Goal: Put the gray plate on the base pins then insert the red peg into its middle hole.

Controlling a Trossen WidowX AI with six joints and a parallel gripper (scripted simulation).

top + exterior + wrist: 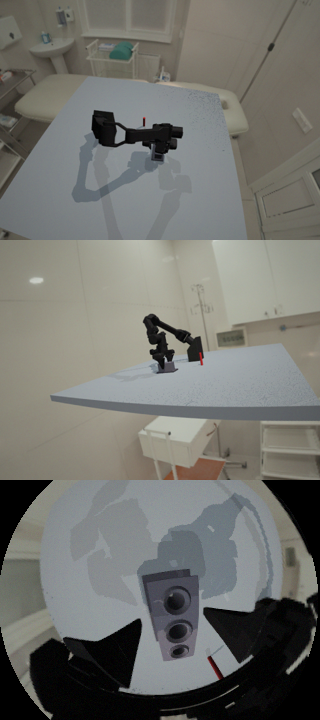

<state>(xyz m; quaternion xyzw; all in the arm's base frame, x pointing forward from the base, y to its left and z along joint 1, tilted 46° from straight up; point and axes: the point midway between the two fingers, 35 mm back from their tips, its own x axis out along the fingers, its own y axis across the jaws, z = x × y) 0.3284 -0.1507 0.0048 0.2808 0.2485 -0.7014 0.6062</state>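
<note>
My gripper tip is now 20 mm below the gray plate. Also, from my gripper tip: dark base 20 mm below; red peg 90 mm behind, 200 mm to the left, 10 mm above.
</note>
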